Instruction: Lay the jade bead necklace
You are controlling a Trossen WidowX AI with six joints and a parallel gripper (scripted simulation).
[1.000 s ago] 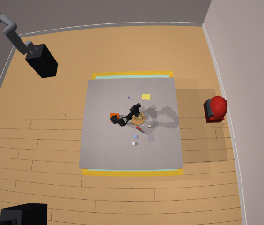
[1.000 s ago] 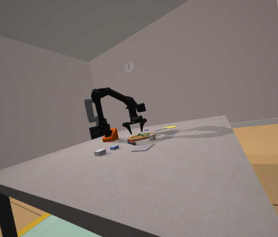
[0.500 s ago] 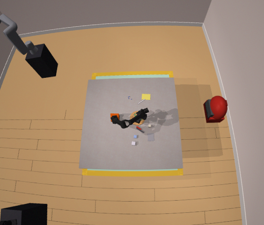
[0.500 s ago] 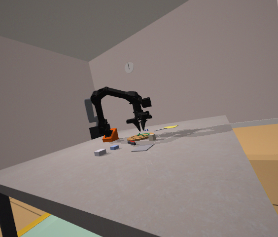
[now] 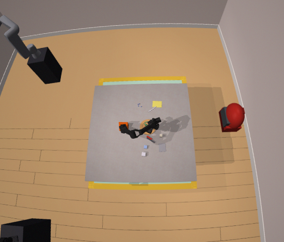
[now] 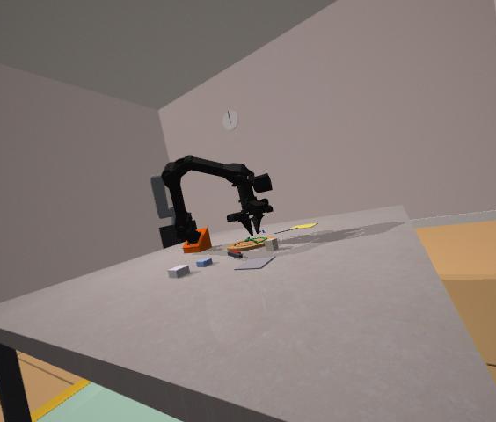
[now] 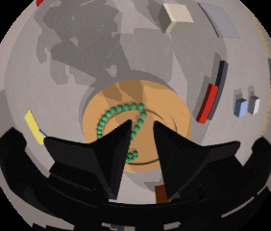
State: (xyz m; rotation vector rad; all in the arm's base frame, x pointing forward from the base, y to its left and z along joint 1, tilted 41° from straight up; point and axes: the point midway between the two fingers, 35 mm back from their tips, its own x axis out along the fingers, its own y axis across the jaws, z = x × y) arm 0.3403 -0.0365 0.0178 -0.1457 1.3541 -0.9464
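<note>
Now: gripper tip 40 mm past the round wooden bead board, 30 mm to the right of it and 30 mm above it. From my gripper tip the other things lie so: beige cube 100 mm to the right, 100 mm ahead, 30 mm below; red-handled tool 120 mm to the right, 40 mm below, 30 mm behind; blue block 220 mm to the right, 90 mm behind, 40 mm below.
</note>
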